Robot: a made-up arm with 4 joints.
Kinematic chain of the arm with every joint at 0, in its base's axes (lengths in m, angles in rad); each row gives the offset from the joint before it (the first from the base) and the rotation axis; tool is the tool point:
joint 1: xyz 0 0 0.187 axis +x
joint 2: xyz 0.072 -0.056 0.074 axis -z
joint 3: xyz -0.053 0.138 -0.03 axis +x
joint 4: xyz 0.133 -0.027 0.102 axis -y
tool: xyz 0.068 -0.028 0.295
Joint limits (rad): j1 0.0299..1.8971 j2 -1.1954..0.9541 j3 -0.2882..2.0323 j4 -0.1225..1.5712
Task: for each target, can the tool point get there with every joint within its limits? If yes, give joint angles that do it. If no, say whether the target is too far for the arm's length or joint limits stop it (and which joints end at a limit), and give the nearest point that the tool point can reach.
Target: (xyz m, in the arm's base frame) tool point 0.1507 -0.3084 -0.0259
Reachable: yes | joints 1.5565 -0.1943 0.7369 0.3389
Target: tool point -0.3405 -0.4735 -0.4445
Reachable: no: too far | nearest point -0.1413 -0.2853 -0.0500 | short by 0.480 m
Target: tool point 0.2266 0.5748 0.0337
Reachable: no: joint limits stop it (at a limit: joint 1, joint 3) | nearest point 0.1915 0.2582 -0.0079 | short by 0.321 m
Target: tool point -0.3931 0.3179 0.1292
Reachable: no: joint limits stop it (at a limit: joint 1, joint 2) | nearest point -0.1139 0.1752 0.1148 | short by 0.314 m
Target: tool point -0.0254 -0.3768 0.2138
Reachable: yes | joints 1.2929 -0.3099 0.2190 0.8605
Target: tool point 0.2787 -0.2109 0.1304
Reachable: yes | joints 0.6188 -1.0037 1.3485 0.5433
